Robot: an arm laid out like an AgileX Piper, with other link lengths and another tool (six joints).
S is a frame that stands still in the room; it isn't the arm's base.
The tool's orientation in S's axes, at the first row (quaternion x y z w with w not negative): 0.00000 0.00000 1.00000 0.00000
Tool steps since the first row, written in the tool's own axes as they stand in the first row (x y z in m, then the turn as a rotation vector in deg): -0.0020 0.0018 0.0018 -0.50 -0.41 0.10; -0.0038 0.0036 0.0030 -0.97 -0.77 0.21; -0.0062 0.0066 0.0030 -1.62 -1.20 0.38; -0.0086 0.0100 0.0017 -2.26 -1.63 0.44; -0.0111 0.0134 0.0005 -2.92 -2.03 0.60; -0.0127 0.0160 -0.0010 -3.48 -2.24 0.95; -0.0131 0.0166 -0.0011 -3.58 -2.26 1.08; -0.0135 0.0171 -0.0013 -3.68 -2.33 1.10; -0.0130 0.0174 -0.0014 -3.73 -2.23 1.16; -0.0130 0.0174 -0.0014 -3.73 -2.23 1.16; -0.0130 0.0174 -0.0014 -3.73 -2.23 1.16; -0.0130 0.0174 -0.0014 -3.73 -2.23 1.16
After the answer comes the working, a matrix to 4 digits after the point.
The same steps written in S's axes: 0.0020 -0.0018 0.0018 0.50 0.41 0.10; 0.0038 -0.0036 0.0030 0.97 0.77 0.21; 0.0062 -0.0066 0.0030 1.62 1.20 0.38; 0.0086 -0.0100 0.0017 2.26 1.63 0.44; 0.0111 -0.0134 0.0005 2.92 2.03 0.60; 0.0127 -0.0160 -0.0010 3.48 2.24 0.95; 0.0131 -0.0166 -0.0011 3.58 2.26 1.08; 0.0135 -0.0171 -0.0013 3.68 2.33 1.10; 0.0130 -0.0174 -0.0014 3.73 2.23 1.16; 0.0130 -0.0174 -0.0014 3.73 2.23 1.16; 0.0130 -0.0174 -0.0014 3.73 2.23 1.16; 0.0130 -0.0174 -0.0014 3.73 2.23 1.16
The tool's axes in the first row as the columns of a matrix, in S's axes (rounded; the answer above uses it unrounded):
-1.0000 0.0000 0.0000
0.0000 -1.0000 0.0000
0.0000 0.0000 1.0000

